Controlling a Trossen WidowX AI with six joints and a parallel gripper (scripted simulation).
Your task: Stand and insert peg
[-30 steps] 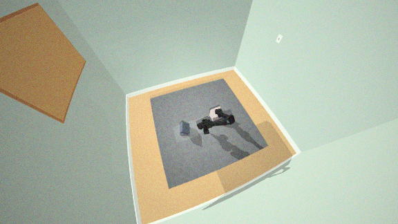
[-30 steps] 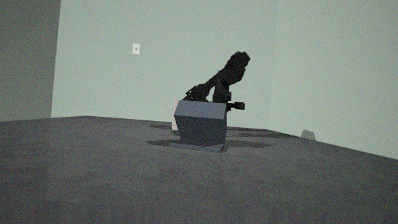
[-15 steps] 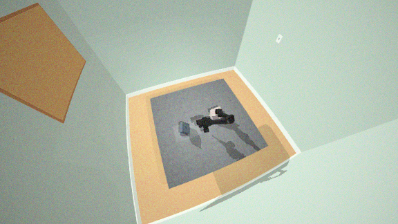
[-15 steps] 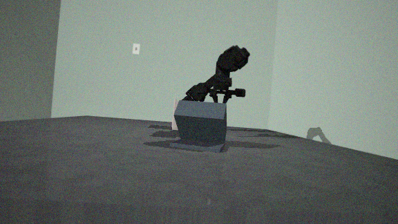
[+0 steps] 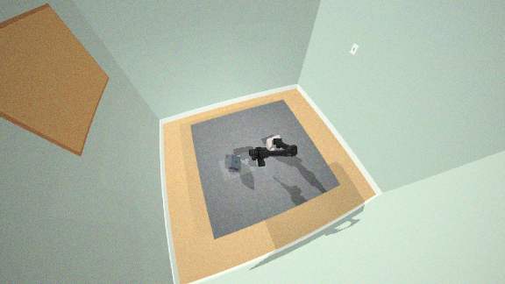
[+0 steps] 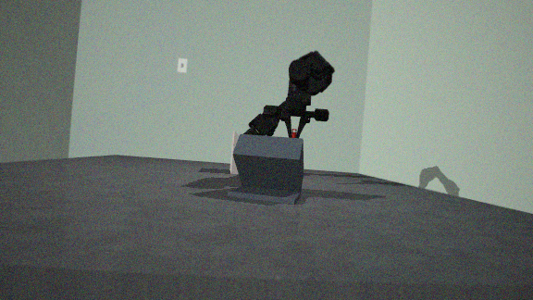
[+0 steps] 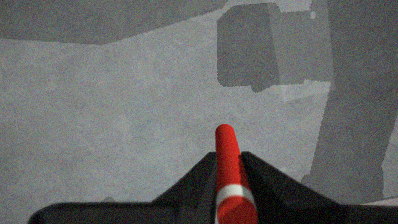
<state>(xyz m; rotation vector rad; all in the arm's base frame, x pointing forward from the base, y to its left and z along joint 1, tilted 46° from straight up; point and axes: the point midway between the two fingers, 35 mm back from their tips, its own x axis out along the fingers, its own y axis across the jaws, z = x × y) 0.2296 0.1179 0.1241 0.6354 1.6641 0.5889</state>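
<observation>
Right now my gripper tip is 240 mm short of the sloped panel, 60 mm to the left of it and 50 mm above it. Also, from my gripper tip: thin base plate (250 mm ahead, 60 mm to the right, 120 mm below); red peg (20 mm above).
</observation>
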